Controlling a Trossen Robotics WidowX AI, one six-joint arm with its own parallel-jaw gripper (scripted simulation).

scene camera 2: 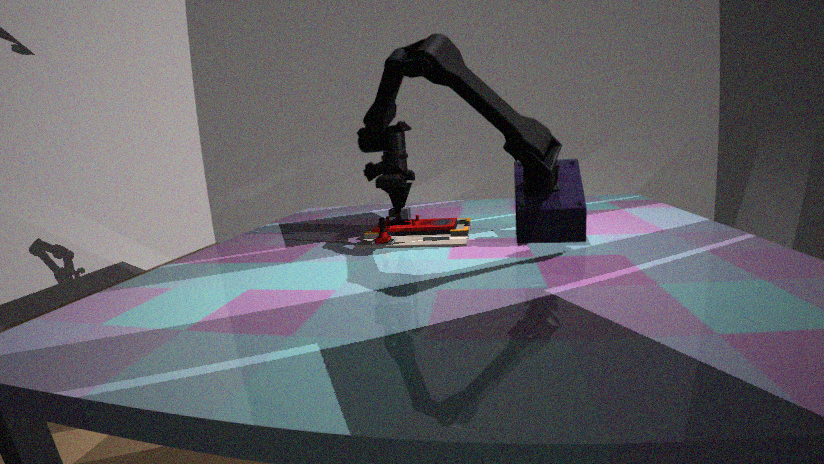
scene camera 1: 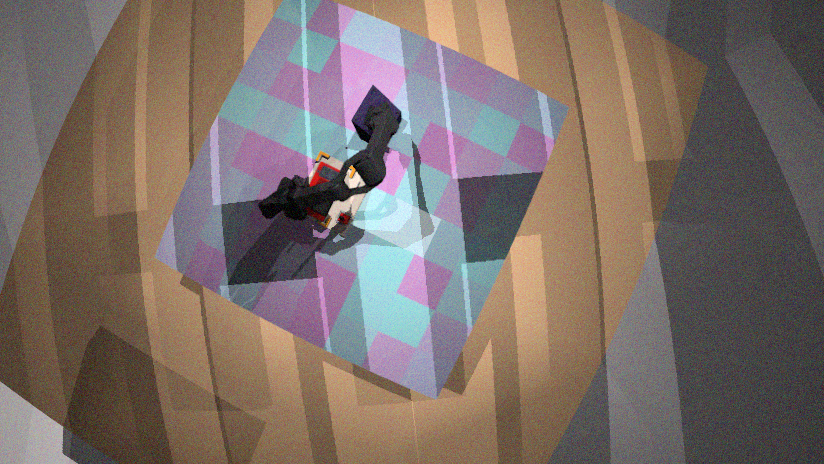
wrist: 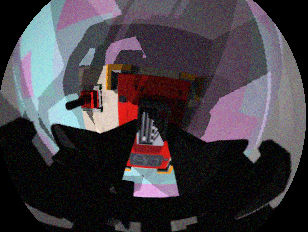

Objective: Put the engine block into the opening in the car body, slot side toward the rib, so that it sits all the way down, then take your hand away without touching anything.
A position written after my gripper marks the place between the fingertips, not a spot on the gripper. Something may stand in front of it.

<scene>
My gripper [scene camera 2: 399, 212] holds a grey engine block [wrist: 153, 118]. Further things: a red car body [scene camera 2: 417, 226].
The red car body also shows in the wrist view [wrist: 132, 89]. My gripper shows as well in the wrist view [wrist: 152, 124].
</scene>
